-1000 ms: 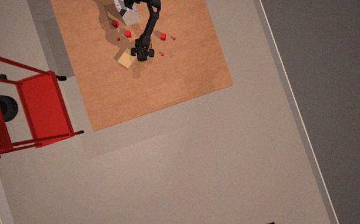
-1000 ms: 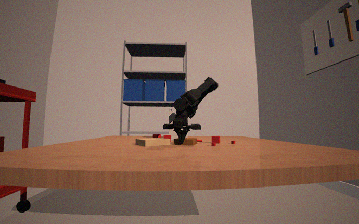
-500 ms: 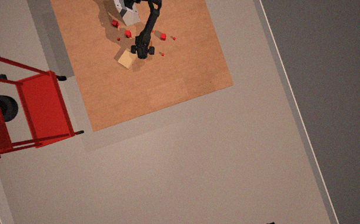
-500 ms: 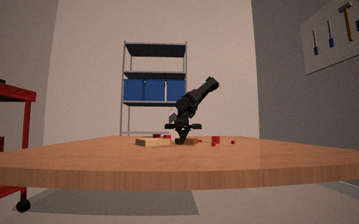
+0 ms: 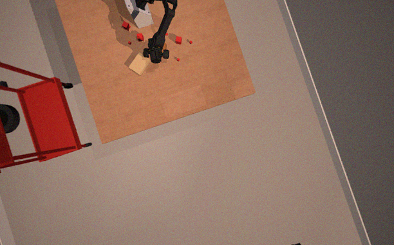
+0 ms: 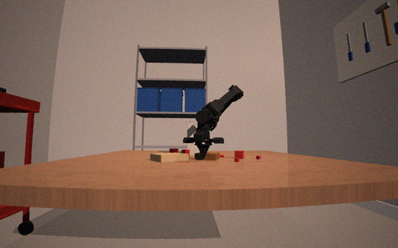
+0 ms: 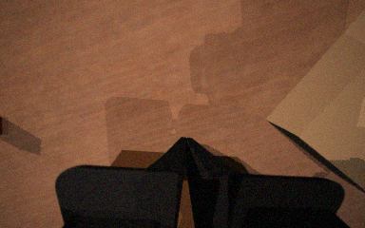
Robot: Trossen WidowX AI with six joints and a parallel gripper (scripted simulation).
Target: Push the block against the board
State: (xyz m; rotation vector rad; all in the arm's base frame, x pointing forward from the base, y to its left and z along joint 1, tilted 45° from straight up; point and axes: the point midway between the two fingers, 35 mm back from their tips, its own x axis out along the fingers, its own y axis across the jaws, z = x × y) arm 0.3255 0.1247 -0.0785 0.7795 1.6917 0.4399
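Right now the square block is 60 mm behind my gripper tip, 20 mm to the left of it and 10 mm above it. From my gripper tip the other things lie so: pale board: 20 mm ahead, 160 mm to the right, 10 mm above; then red rod: 180 mm behind, 70 mm to the left.
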